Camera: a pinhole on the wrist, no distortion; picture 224 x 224 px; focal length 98.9 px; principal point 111.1 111.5 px. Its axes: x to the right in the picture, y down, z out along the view. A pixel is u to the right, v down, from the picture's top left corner.
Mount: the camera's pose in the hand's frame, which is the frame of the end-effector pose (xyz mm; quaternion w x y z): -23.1 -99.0 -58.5 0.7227 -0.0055 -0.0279 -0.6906
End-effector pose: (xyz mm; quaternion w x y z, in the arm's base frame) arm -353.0 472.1 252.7 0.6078 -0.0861 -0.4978 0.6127
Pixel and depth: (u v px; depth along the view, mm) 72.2 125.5 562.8
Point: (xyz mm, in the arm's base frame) -811.8 280.8 400.8
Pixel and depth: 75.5 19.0 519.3
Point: -590.4 -170.3 136.0
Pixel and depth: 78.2 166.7 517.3
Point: -810.7 466.0 518.7
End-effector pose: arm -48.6 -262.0 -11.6 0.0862 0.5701 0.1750 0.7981
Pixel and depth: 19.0 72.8 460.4
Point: 404.7 -589.9 17.2
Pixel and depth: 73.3 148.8 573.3
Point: 385.5 -258.7 339.2
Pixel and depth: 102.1 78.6 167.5
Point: 74.9 -198.8 -85.3
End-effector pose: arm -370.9 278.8 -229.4 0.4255 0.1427 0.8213 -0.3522
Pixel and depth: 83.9 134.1 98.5
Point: -379.8 204.5 -210.3
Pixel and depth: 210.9 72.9 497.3
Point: -284.9 -443.1 29.0
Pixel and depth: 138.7 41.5 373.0
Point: -114.8 -60.1 -24.9
